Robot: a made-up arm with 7 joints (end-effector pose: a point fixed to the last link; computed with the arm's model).
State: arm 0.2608 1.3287 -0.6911 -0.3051 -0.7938 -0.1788 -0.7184
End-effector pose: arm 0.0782 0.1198 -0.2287 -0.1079 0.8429 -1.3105
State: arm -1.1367 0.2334 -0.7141 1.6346 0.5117 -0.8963 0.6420
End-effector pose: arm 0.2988 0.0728 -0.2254 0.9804 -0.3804 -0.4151
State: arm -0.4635 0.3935 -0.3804 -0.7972 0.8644 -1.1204 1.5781
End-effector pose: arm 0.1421 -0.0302 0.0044 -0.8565 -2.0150 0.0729
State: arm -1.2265 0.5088 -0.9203 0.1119 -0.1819 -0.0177 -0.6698
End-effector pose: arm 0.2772 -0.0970 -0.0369 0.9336 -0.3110 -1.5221
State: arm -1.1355 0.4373 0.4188 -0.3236 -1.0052 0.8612 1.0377
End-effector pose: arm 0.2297 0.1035 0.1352 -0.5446 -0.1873 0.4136
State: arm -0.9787 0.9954 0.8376 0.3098 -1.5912 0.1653 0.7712
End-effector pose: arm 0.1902 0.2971 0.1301 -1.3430 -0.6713 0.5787
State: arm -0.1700 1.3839 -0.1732 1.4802 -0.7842 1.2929 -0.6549
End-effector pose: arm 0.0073 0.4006 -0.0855 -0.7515 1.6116 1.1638
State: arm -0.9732 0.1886 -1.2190 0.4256 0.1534 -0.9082 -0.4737
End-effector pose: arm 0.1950 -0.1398 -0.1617 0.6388 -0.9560 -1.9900
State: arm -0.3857 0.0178 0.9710 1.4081 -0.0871 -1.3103 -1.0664
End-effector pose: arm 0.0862 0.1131 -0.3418 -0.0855 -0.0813 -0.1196
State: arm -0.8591 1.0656 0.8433 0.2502 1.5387 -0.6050 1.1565
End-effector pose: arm 0.1854 0.2851 0.1315 1.9400 -1.5951 1.3537
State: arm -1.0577 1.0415 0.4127 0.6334 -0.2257 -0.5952 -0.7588
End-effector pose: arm 0.2568 0.2753 0.0993 0.8727 -0.7971 -0.1496
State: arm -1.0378 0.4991 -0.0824 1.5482 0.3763 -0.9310 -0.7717
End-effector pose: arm 0.2944 0.1691 -0.2015 0.7503 0.1854 -1.0239
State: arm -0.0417 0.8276 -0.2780 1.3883 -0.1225 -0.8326 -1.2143
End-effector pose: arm 0.0124 0.3151 -0.2599 0.2587 1.1921 -1.0882
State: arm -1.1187 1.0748 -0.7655 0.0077 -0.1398 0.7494 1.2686
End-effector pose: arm 0.3134 0.0601 -0.0205 1.1655 -0.5671 1.0421
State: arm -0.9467 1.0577 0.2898 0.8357 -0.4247 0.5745 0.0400
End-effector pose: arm 0.2730 0.3086 0.0002 0.0343 0.3243 0.7004
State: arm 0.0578 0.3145 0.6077 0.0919 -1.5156 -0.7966 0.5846
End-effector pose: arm 0.1274 0.2650 -0.1711 -1.0721 -0.6649 1.5708
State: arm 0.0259 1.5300 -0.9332 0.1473 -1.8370 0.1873 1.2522
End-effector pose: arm 0.0786 0.2417 -0.2313 0.6830 1.3481 1.2951
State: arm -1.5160 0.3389 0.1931 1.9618 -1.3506 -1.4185 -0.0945
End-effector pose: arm 0.3157 0.1186 -0.1441 -0.5489 -0.7160 1.1074
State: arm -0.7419 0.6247 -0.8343 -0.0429 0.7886 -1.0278 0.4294
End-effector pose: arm 0.2175 -0.0489 -0.1274 0.6605 -1.4879 -1.1839
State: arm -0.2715 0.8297 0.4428 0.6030 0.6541 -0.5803 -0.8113
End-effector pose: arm 0.2071 0.2989 -0.1275 1.2372 0.5855 -0.6137
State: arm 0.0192 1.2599 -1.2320 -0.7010 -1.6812 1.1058 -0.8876
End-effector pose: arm -0.0107 0.0205 -0.1824 -1.6683 2.1264 -1.5610
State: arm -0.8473 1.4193 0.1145 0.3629 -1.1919 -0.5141 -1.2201
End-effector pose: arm 0.2418 0.2425 0.1328 0.7481 -0.8663 -0.9065
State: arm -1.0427 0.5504 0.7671 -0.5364 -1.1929 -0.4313 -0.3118
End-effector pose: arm 0.1248 0.1808 0.1489 -0.3847 -2.0932 -0.3826
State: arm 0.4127 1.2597 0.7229 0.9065 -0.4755 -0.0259 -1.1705
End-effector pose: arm 0.0385 0.4150 -0.0513 0.2703 0.8834 -0.0450
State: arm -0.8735 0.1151 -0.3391 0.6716 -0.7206 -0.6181 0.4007
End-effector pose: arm 0.3178 -0.0218 -0.1384 -0.5335 -0.2869 0.1348
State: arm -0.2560 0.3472 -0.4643 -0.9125 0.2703 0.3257 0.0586
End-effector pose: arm 0.1570 -0.0241 -0.0097 0.3706 -0.5886 -0.4047
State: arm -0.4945 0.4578 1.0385 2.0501 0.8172 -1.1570 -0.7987
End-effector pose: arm 0.0706 0.1324 -0.3308 -0.1597 0.3916 -0.6365
